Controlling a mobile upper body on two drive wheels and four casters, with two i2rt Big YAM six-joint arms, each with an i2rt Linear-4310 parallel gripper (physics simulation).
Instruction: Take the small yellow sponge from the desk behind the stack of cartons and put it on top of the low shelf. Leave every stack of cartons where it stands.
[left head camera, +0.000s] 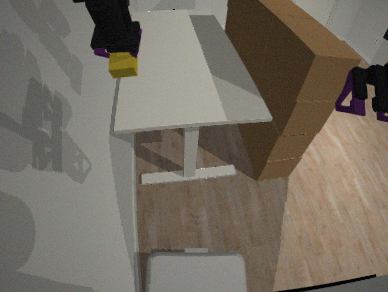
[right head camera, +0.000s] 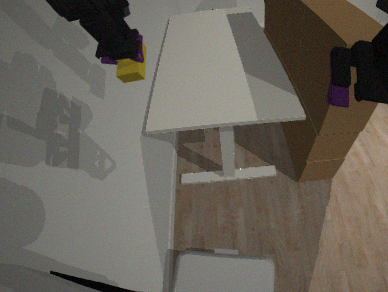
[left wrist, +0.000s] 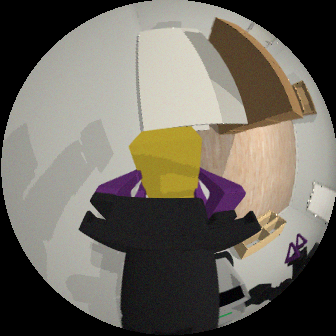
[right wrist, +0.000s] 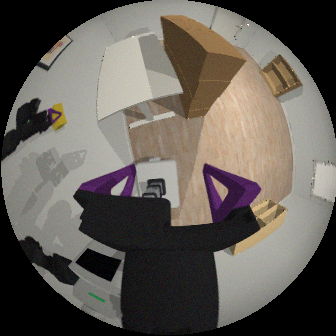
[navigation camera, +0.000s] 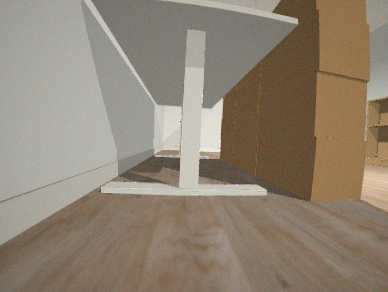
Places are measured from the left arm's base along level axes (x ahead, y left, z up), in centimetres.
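Where they show: left gripper, fingertip midpoint: (left head camera: 124, 57) (right head camera: 133, 62) (left wrist: 169, 167) (right wrist: 58, 115); right gripper, fingertip midpoint: (left head camera: 357, 111) (right head camera: 359, 103) (right wrist: 168, 166).
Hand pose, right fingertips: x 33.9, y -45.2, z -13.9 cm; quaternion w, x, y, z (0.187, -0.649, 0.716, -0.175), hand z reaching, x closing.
Note:
After its pixels a point has its place.
The small yellow sponge (left head camera: 123, 66) @(z -21.2, x 53.6, y -0.7 cm) (right head camera: 132, 71) @(z -21.2, x 53.6, y -1.7 cm) (left wrist: 167, 147) @(z -17.0, x 61.3, y 0.5 cm) (right wrist: 60, 116) @(z -21.7, x 57.3, y -2.9 cm) is held in my left gripper (left head camera: 120, 53) @(z -21.8, x 59.0, y 0.4 cm) (left wrist: 169, 167) @(z -21.8, x 59.0, y 0.4 cm), which is shut on it. It is up in the air beside the wall, left of the near end of the white desk (left head camera: 165, 75) @(z -69.0, x 116.8, y -3.2 cm) (right head camera: 205, 75) @(z -69.0, x 117.1, y -6.9 cm) (left wrist: 175, 75) @(z -69.0, x 118.4, y -3.7 cm) (right wrist: 122, 72) @(z -69.0, x 123.6, y -5.9 cm). My right gripper (left head camera: 369, 106) @(z -13.9, x 33.9, y -45.2 cm) (right wrist: 168, 166) @(z -13.9, x 33.9, y -45.2 cm) is open and empty, right of the cartons' near end in the left head camera. The tall stack of brown cartons (left head camera: 280, 65) @(z -54.5, x 112.6, y -65.8 cm) (right head camera: 310, 65) (right wrist: 200, 60) @(z -43.6, x 93.8, y -68.6 cm) (navigation camera: 287, 115) stands along the desk's right side. I cannot tell which wooden unit is the low shelf.
A light wooden open unit (left wrist: 250, 250) @(z -80.0, x -95.1, y -137.6 cm) (right wrist: 257, 239) @(z -80.0, x -100.0, y -170.1 cm) stands at the lower right in the wrist views. Another wooden unit stands at the upper right there. The desk's white leg (left head camera: 190, 150) @(z -105.6, x 91.5, y -18.7 cm) (navigation camera: 191, 120) @(z -110.1, x 91.5, y -18.8 cm) and foot bar (navigation camera: 150, 189) stand ahead. A grey wall (navigation camera: 50, 100) @(z -109.2, x 67.6, y 18.9 cm) runs along the left.

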